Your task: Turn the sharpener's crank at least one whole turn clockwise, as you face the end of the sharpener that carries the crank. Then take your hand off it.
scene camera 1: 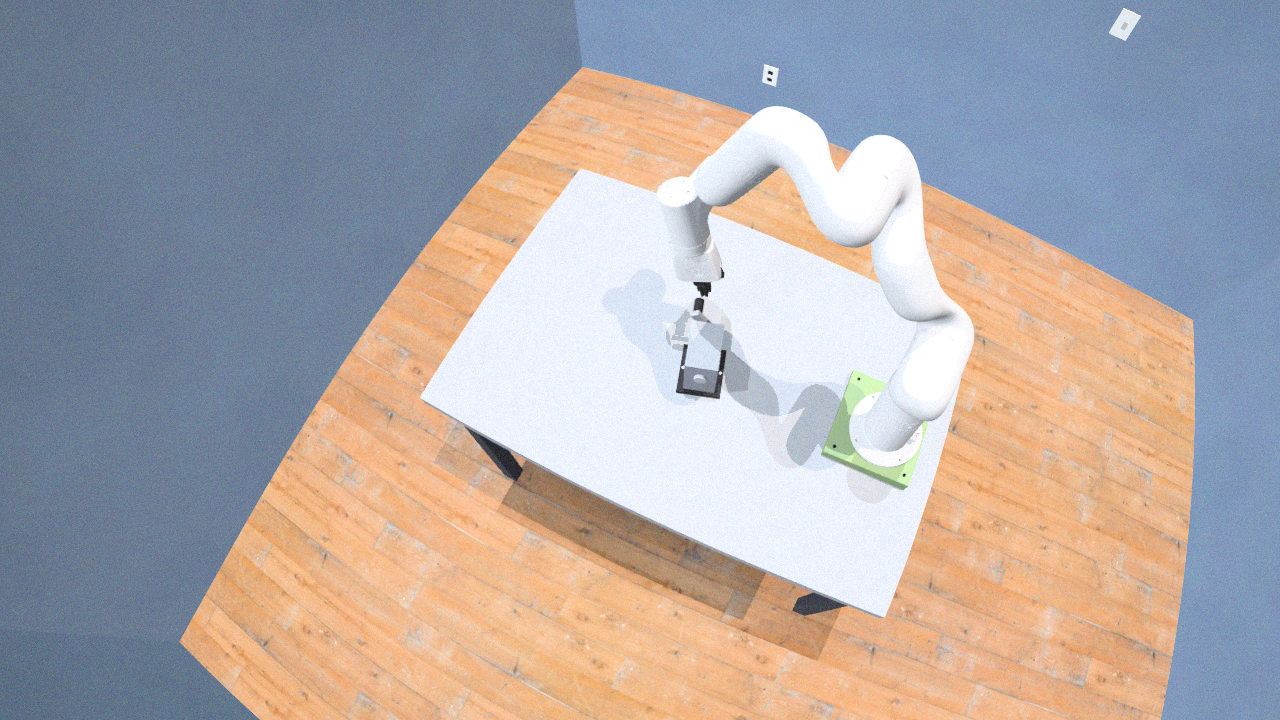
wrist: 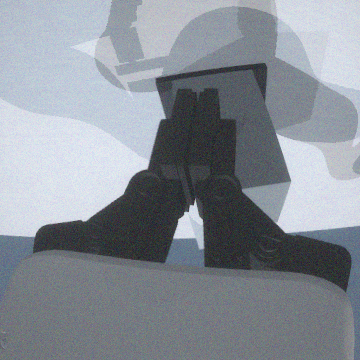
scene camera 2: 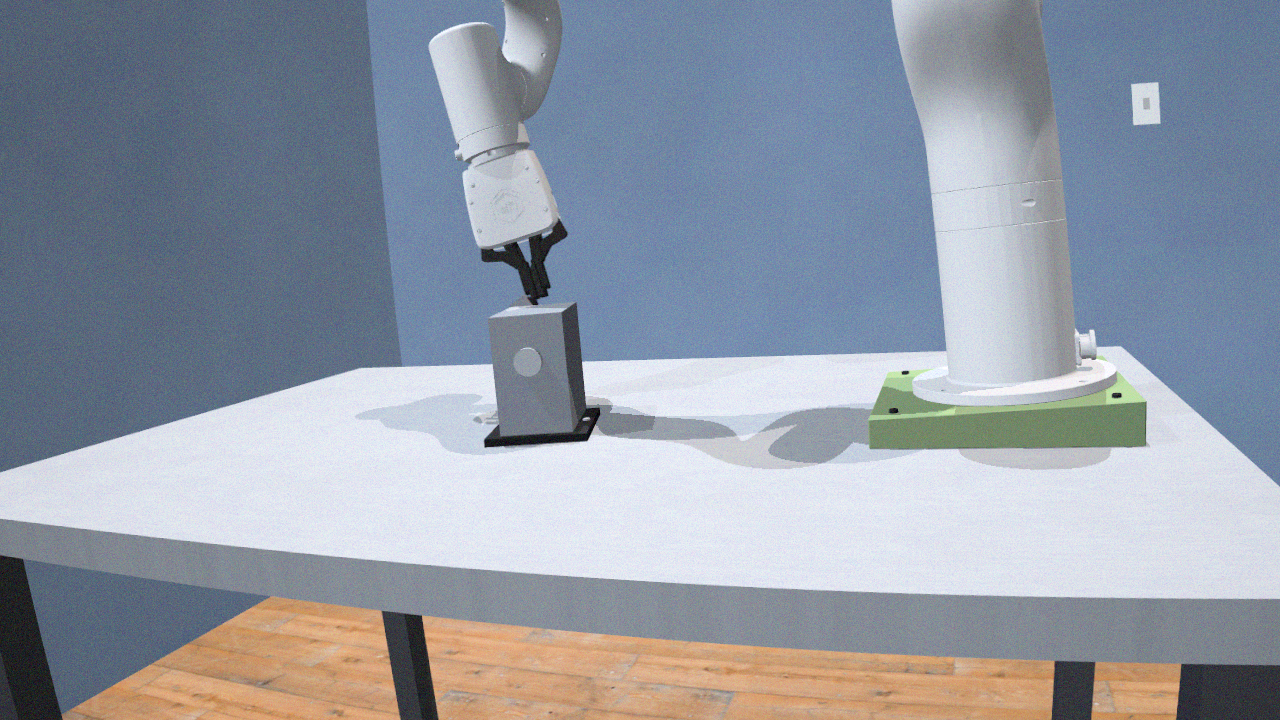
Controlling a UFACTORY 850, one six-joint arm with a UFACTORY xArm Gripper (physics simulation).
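Observation:
The sharpener [scene camera 1: 707, 344] [scene camera 2: 529, 402] [wrist: 257, 155] is a grey upright block on a black base plate. Its crank end faces away from scene camera 2. The crank's black handle [scene camera 1: 698, 305] sticks out from that end, near the top of the block in scene camera 1. In the wrist view the fingers hide the handle. My gripper [scene camera 1: 704, 293] [scene camera 2: 536, 298] [wrist: 201, 112] is shut and empty, pointing down. Its fingertips are at the crank end, close to the handle and about level with the block's top; whether they touch the handle I cannot tell.
The sharpener stands on a light grey table [scene camera 1: 537, 313] [scene camera 2: 716, 519]. The arm's green base plate [scene camera 1: 841, 438] [scene camera 2: 1002, 431] stands at the table's right side. Shadows of the arm fall around the sharpener.

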